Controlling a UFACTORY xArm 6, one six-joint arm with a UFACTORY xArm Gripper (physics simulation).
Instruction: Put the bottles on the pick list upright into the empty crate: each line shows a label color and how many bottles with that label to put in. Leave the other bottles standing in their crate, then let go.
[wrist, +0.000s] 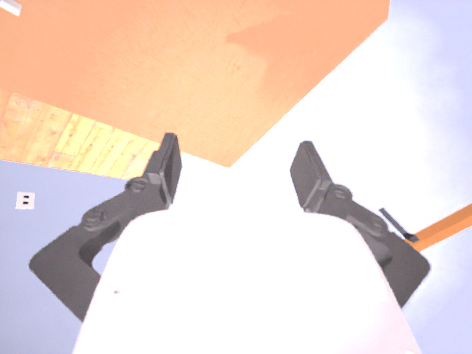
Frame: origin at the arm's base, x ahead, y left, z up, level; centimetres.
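Seen in the pictures: gripper, between the fingertips: (238, 152).
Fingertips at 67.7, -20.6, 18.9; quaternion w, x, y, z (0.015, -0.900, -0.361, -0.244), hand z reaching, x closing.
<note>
A point is followed by its place in that frame, as x, y, z.
My gripper (238, 152) {67.7, -20.6, 18.9} is open, its two dark grey fingers wide apart with nothing between them. It is beyond the corner of an orange-brown table top (165, 75) {82.0, -30.1, -25.2}, and a bright white surface shows between the fingers. The bottles, the pick list and the two crates do not show in the wrist view. The white gripper body hides the lower middle of the view.
A small white object (11, 7) {56.0, -34.4, -22.2} shows in part at the top left corner. A wooden plank floor (85, 137) lies past the table's edge. A blue wall (55, 215) has a white socket (25, 200). An orange bar (447, 225) with a dark rod (395, 222) is at the right.
</note>
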